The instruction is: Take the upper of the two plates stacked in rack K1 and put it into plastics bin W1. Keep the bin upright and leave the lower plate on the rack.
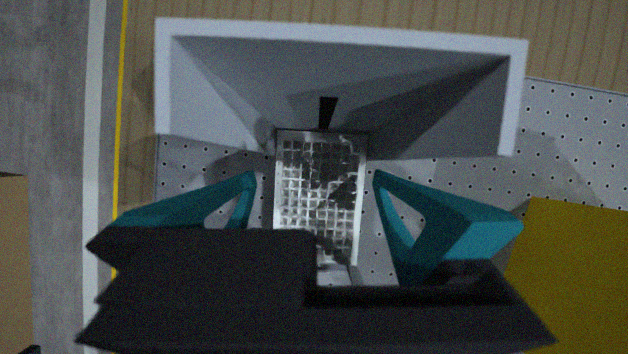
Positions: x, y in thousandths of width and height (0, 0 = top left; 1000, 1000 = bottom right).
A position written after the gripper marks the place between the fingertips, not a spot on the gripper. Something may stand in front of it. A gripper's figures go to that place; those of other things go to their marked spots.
Scene:
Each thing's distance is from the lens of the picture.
gripper (501, 499): 13 cm
yellow plastics bin (894, 750): 31 cm

